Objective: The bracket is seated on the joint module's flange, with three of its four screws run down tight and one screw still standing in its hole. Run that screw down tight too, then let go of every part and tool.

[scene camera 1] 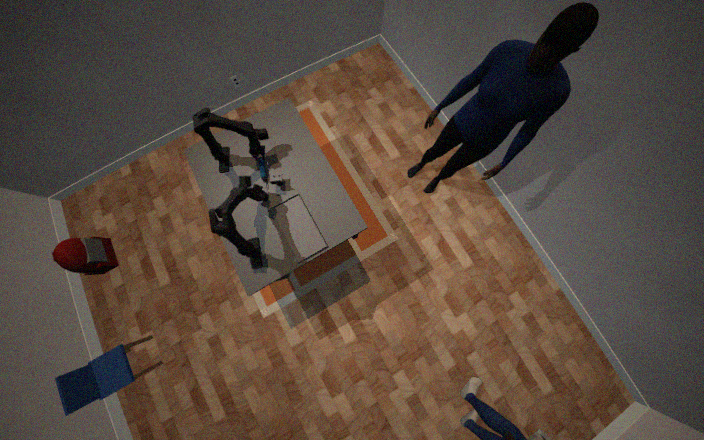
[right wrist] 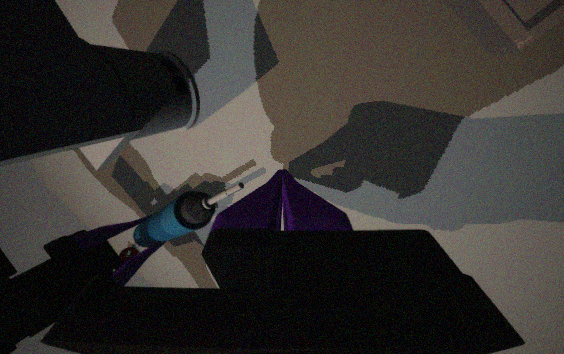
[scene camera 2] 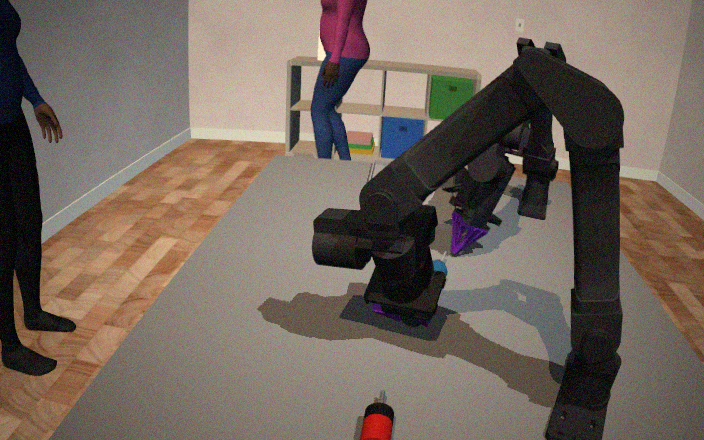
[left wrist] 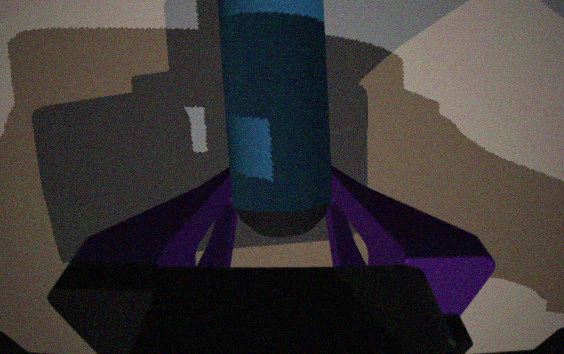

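Seen in the pictures: left gripper, fingertip midpoint: (scene camera 1: 261, 161) (scene camera 2: 414, 320) (left wrist: 281, 177); right gripper, fingertip midpoint: (scene camera 1: 266, 192) (right wrist: 282, 176) (scene camera 2: 453, 253); left arm's base, origin of the base link: (scene camera 1: 224, 159) (scene camera 2: 582, 398); right arm's base, origin of the base link: (scene camera 1: 255, 252) (scene camera 2: 533, 204).
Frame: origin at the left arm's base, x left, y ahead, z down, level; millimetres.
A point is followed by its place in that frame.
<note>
My left gripper (scene camera 1: 262, 158) @(z -6, x -49, y 280 mm) (scene camera 2: 400, 314) @(z -6, x -49, y 280 mm) (left wrist: 281, 177) @(z -6, x -49, y 280 mm) (right wrist: 160, 226) @(z -6, x -49, y 280 mm) is shut on a blue power screwdriver (left wrist: 277, 100) @(z -41, x -78, y 287 mm) (right wrist: 165, 225) @(z -41, x -161, y 301 mm) (scene camera 2: 440, 267) @(z -39, x -173, y 289 mm), low over the table. The driver's pale bit (right wrist: 225, 195) @(z -23, x -247, y 309 mm) points up and right in the right wrist view. My right gripper (scene camera 2: 454, 254) @(z -8, x -296, y 306 mm) (right wrist: 282, 176) @(z -8, x -296, y 306 mm) is shut and empty, its purple fingertips together, beyond the driver in scene camera 2. Small pale and dark parts (scene camera 1: 281, 184) @(z -16, x -250, y 420 mm) lie near the driver's tip in scene camera 1. I cannot make out the bracket, flange or screws. A dark cylinder with a light rim (right wrist: 192, 95) @(z -5, x -252, y 391 mm) may be the joint module.
A red screwdriver (scene camera 2: 377, 422) @(z -34, x 198, y 216 mm) lies at the near edge in scene camera 2. A thin-lined rectangle (scene camera 1: 314, 221) @(z -16, x -538, y 624 mm) lies on the table by the right arm. A shelf unit (scene camera 2: 404, 66) stands behind the table. People stand around the table. A blue chair (scene camera 1: 111, 370) stands lower left.
</note>
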